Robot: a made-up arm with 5 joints.
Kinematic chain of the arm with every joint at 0, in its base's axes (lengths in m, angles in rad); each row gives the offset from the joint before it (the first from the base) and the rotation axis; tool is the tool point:
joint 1: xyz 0 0 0.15 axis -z
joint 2: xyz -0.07 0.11 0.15 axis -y
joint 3: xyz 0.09 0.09 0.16 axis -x
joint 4: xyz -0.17 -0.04 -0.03 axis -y
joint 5: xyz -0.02 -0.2 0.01 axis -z
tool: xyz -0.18 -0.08 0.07
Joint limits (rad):
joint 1: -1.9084..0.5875
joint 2: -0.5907..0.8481
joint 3: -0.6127..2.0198
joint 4: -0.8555..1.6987
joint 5: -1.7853..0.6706
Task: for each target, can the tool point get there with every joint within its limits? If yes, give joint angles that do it. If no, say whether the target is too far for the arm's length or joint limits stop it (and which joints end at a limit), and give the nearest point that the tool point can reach.
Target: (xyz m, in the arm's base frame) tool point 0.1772 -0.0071 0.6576
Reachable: yes | joints -1.1126 -0.4684 0.4182 0.1354 -1.5521
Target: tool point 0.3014 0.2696 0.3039
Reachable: no: joint limits stop it (at a limit: joint 1, joint 2, joint 4) | nearest point 0.1820 0.1046 0.3929 | short by 0.222 m
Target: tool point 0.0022 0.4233 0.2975
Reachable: no: joint limits stop it (at a limit: joint 1, joint 2, joint 3, joint 4, joint 5) | nearest point -0.0557 0.5734 0.3490 | short by 0.169 m
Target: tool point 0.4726 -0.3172 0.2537
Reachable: no: joint limits stop it (at a limit: joint 1, joint 2) | nearest point 0.3294 -0.2940 0.2971 | short by 0.151 m
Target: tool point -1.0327 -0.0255 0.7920
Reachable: no: too far | nearest point -0.6796 -0.0168 0.6085 | short by 0.398 m
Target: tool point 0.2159 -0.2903 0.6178
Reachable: yes | joints -1.7052 0.4119 0.4315 -0.0905 -1.1219
